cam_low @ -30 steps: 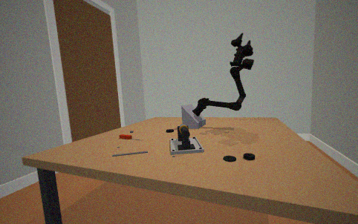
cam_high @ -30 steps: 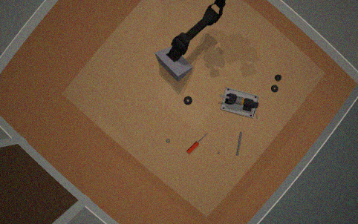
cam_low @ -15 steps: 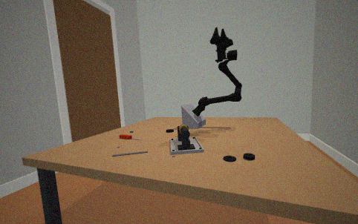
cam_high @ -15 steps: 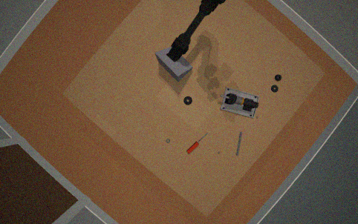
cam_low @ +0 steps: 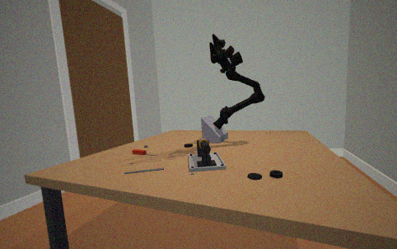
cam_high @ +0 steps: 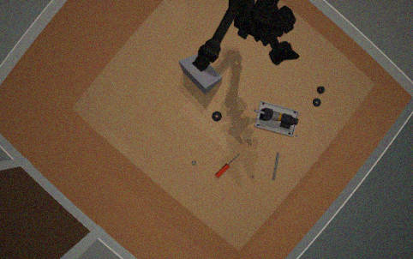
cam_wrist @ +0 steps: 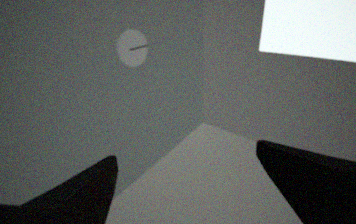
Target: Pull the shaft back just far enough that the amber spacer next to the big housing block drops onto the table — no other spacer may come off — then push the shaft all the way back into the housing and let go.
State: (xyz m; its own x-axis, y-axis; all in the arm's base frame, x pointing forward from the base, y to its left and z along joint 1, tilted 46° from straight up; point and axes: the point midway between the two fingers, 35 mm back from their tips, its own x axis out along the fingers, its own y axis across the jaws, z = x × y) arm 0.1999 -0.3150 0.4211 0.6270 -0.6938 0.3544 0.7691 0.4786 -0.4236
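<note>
Now: gripper tip 55 cm above the grey shaft and 19 cm short of it. Also, from my gripper tip: amber spacer 55 cm below, 22 cm ahead, 1 cm to the left.
</note>
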